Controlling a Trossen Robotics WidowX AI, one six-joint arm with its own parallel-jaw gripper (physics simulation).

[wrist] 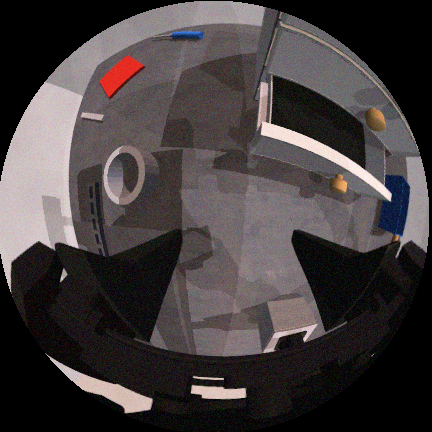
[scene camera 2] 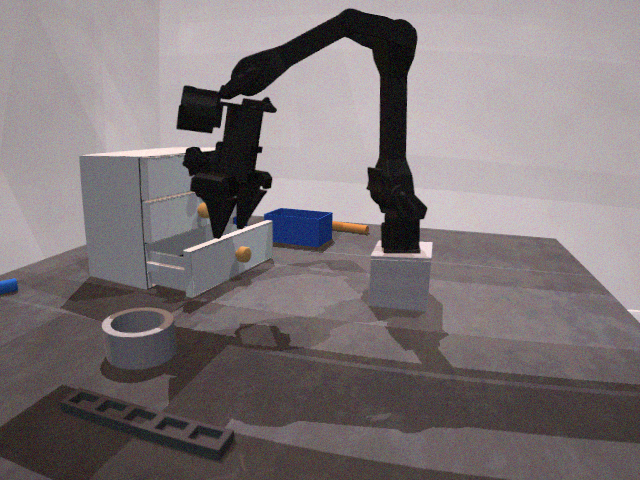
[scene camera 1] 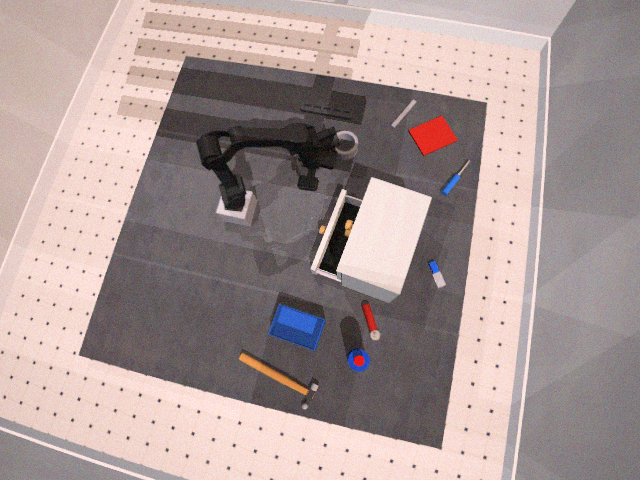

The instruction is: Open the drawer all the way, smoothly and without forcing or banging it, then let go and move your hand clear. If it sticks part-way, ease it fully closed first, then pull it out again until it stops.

The gripper shows in the wrist view (239, 235), in scene camera 2 (228, 233) and in scene camera 1 (317, 172). A blue bin shows in the wrist view (393, 213), in scene camera 2 and in scene camera 1. A red block shows in the wrist view and in scene camera 1; in scene camera 2 it is out of frame. One and the same spot on the red block: (wrist: 127, 67) is (scene camera 1: 432, 142). One and the same spot on the blue bin: (scene camera 2: 291, 226) is (scene camera 1: 301, 312).
